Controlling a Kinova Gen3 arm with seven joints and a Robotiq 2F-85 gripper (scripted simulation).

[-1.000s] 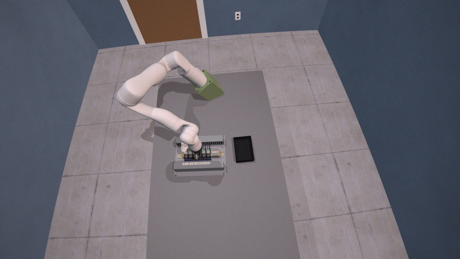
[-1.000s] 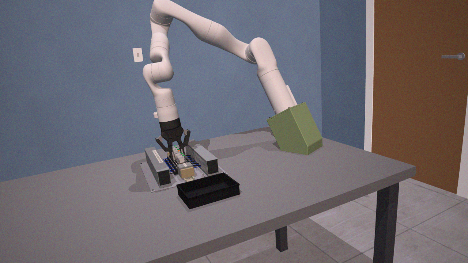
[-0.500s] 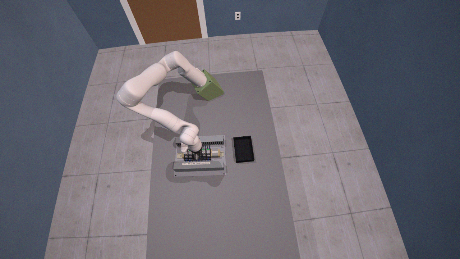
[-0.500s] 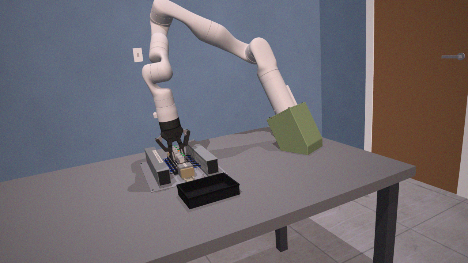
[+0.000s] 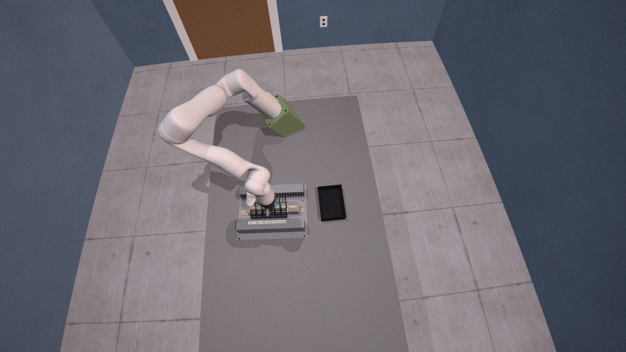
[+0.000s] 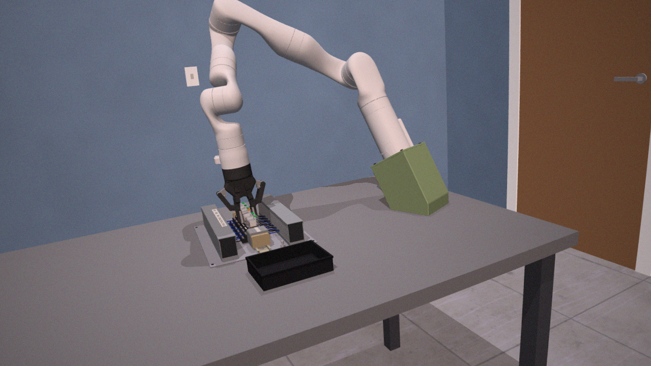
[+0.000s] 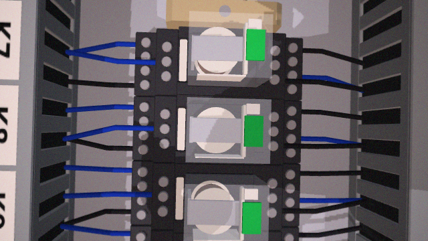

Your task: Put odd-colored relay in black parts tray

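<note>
Now: hand 10 mm above the relay. Round my hand: black parts tray (280 mm to the left, 40 mm below, 20 mm behind); then relay panel (30 mm below).
</note>
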